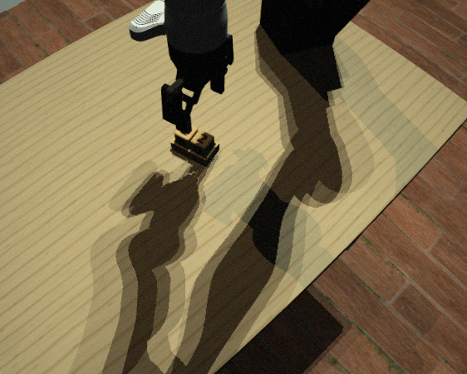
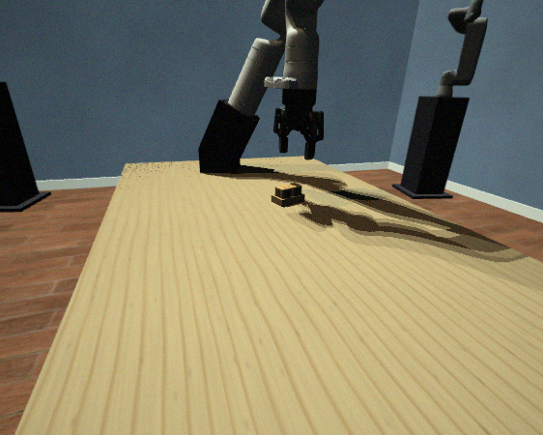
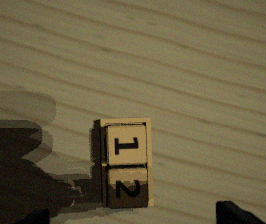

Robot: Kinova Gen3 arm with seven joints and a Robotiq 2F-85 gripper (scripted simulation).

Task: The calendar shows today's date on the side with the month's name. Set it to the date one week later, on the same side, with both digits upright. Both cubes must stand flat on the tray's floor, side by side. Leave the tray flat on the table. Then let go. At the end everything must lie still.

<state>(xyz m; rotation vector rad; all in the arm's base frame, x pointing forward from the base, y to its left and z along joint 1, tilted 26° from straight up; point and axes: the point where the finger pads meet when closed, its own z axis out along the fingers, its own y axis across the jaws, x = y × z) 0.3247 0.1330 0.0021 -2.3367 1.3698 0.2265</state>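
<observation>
Now: hand 9 cm above the cube. Round my hand: wooden tray 1 cm ahead, 1 cm to the right, 11 cm below.
</observation>
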